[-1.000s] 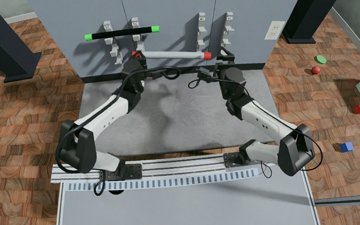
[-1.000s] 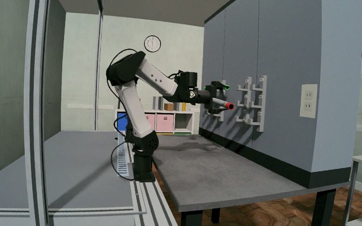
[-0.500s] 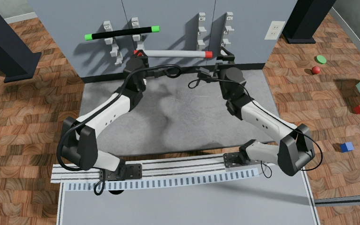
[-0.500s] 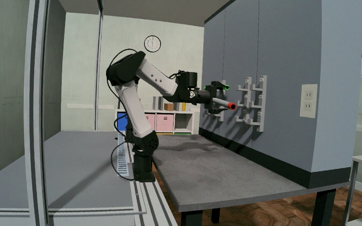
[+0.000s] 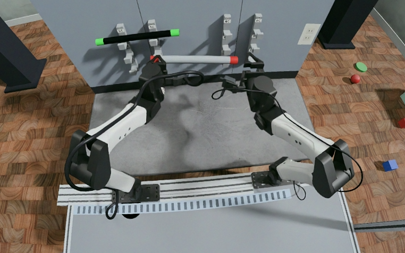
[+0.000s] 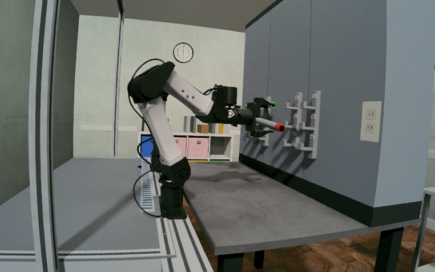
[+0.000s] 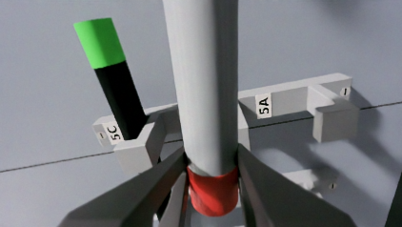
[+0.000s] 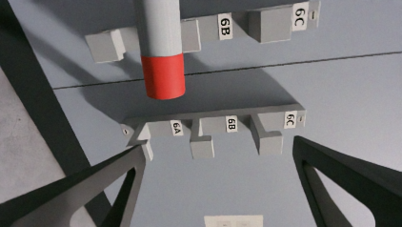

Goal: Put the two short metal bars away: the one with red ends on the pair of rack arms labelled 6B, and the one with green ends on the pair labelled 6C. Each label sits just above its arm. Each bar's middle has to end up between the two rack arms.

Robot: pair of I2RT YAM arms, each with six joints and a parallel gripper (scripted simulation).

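My right hand is 12 cm short of the rack strip, 6 cm to the right of it and 2 cm above it. From my right hand the other things lie so: red-ended bar (19 cm to the left, 6 cm ahead, 2 cm below); then blue-grey wall (27 cm ahead, 18 cm to the left, 16 cm above); then outlet plate (32 cm to the right, 15 cm ahead, 1 cm above).
Right now my left hand is 70 mm to the right of the green-ended bar, 70 mm below it and 70 mm short of it. From my left hand the other things lie so: red-ended bar (140 mm to the right, 10 mm below); then blue-grey wall (210 mm ahead, 160 mm above, 140 mm to the right); then rack strip (270 mm to the right, 50 mm ahead, 10 mm below).
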